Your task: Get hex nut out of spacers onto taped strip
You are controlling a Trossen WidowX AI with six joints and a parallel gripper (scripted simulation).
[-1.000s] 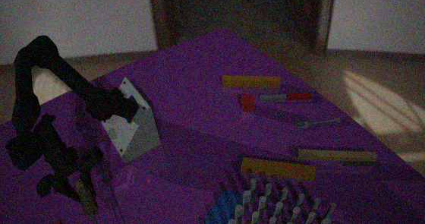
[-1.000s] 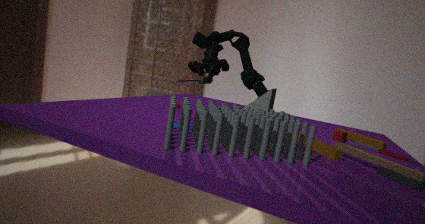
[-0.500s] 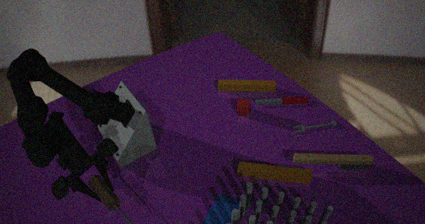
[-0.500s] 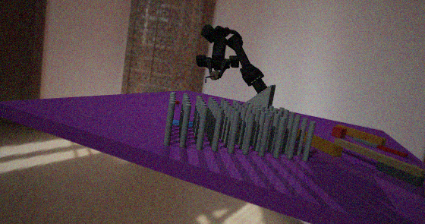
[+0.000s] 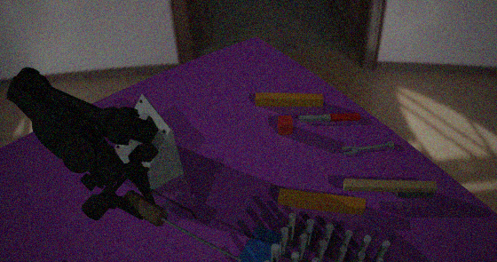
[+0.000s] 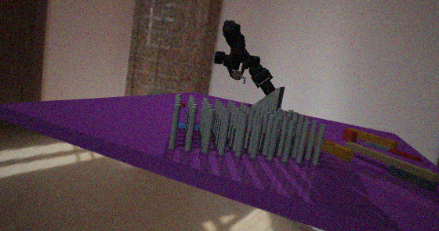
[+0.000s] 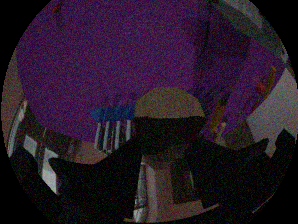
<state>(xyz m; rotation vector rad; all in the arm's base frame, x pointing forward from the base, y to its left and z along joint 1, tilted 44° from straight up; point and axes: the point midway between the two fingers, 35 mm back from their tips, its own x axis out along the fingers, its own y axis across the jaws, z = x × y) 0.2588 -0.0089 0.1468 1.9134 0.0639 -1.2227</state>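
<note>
Now: gripper tip 180 mm short of the blue taped strip, 70 mm to the right of it and 180 mm above it. Also, from my gripper tip: red block 180 mm behind, 470 mm to the left, 160 mm below; then small red thing 90 mm behind, 270 mm to the right, 170 mm below; then thin rod 90 mm ahead, 50 mm to the left.
</note>
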